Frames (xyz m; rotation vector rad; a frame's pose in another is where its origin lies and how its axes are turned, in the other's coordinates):
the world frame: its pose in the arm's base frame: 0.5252 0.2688 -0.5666 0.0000 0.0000 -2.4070
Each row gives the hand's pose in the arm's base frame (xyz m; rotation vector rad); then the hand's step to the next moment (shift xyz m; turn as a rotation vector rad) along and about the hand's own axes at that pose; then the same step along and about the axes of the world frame.
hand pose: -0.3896 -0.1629 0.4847 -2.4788 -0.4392 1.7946
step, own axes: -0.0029 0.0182 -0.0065 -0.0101 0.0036 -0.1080
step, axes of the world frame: 0.0051 0.0188 0.0011 -0.0785 0.0609 0.0437
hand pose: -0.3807 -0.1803 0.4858 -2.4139 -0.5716 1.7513
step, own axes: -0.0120 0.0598 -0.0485 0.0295 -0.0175 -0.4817
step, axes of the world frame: -0.0062 0.0772 0.0089 -0.3976 0.2366 0.1383
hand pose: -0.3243 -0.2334 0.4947 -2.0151 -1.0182 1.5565
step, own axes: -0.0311 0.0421 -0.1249 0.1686 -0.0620 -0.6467
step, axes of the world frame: -0.0704 0.1120 0.0291 -0.6176 0.2298 0.1276
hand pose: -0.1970 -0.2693 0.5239 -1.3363 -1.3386 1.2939
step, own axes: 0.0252 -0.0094 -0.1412 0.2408 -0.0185 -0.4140
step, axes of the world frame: -0.1281 0.0601 0.0250 -0.4750 0.0445 0.0465
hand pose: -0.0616 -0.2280 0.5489 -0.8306 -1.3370 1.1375
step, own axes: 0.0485 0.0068 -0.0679 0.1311 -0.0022 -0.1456
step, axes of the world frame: -0.0837 -0.0027 0.0010 -0.1930 -0.0218 0.0262
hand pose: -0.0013 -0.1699 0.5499 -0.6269 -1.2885 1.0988
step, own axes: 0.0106 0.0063 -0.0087 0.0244 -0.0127 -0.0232
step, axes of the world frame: -0.0134 -0.0064 -0.0029 -0.0320 0.0000 0.0165
